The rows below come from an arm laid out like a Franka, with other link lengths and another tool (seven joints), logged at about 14 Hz.
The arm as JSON. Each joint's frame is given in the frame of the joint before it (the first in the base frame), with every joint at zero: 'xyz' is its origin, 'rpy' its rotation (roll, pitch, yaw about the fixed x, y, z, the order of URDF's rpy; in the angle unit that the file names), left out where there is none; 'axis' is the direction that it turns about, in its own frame. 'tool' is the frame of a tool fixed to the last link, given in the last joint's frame.
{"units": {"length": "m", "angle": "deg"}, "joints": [
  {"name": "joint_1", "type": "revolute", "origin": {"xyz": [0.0, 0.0, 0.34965], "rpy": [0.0, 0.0, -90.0]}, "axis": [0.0, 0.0, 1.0]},
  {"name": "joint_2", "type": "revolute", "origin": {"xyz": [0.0, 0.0, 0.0], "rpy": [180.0, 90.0, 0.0]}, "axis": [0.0, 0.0, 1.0]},
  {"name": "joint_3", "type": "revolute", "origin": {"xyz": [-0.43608, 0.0, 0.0], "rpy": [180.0, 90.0, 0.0]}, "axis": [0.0, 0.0, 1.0]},
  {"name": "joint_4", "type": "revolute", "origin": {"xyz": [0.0, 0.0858, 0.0], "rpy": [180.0, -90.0, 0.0]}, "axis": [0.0, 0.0, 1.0]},
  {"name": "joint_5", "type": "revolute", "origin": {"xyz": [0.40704, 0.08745, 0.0], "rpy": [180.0, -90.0, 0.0]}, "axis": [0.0, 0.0, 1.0]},
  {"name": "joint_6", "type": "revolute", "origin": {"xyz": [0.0, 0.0, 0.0], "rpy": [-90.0, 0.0, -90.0]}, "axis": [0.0, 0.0, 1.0]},
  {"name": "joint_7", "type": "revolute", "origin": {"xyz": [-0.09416, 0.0, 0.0], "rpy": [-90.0, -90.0, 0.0]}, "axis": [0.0, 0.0, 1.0]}
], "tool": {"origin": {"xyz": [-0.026, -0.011, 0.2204], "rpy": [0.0, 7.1, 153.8]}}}
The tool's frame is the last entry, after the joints.
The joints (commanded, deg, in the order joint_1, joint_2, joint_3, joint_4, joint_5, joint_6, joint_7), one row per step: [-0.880, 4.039, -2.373, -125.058, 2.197, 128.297, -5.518]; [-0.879, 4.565, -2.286, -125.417, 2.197, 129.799, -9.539]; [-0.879, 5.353, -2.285, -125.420, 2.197, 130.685, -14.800]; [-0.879, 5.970, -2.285, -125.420, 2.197, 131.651, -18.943]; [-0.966, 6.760, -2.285, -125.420, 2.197, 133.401, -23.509]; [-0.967, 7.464, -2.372, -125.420, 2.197, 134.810, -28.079]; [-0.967, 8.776, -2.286, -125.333, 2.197, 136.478, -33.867]
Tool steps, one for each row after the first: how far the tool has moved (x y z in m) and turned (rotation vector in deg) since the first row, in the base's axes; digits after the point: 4 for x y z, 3 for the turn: [0.0015, 0.0012, -0.0057, -0.059, -0.721, 4.066]; [0.0025, 0.0016, -0.0123, -0.090, -0.950, 9.304]; [0.0042, 0.0016, -0.0170, -0.174, -1.395, 13.422]; [0.0087, 0.0003, -0.0223, -0.440, -2.435, 17.858]; [0.0117, -0.0010, -0.0273, -0.717, -3.207, 22.307]; [0.0155, -0.0009, -0.0376, -0.995, -3.726, 28.144]
